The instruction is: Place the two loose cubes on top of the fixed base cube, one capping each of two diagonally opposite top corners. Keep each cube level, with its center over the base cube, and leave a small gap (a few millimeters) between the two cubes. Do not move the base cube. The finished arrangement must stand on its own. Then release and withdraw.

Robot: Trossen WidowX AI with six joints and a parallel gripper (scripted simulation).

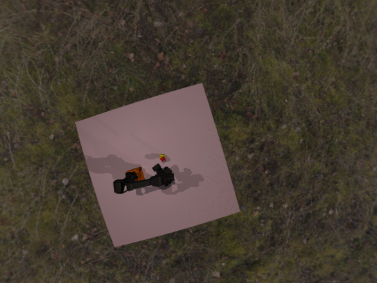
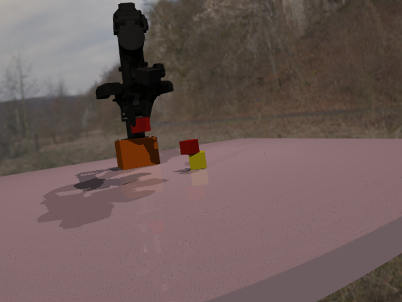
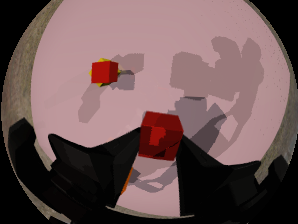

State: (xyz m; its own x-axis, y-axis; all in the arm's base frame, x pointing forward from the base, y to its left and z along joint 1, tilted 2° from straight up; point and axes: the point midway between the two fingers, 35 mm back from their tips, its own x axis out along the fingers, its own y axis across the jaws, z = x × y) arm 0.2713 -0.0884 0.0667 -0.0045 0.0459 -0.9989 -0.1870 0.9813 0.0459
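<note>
My gripper tip is now 30 mm short of the red cube, 110 mm to the right of it and 70 mm above it. From my gripper tip the other things lie so: yellow cube (30 mm ahead, 130 mm to the left, 100 mm below).
</note>
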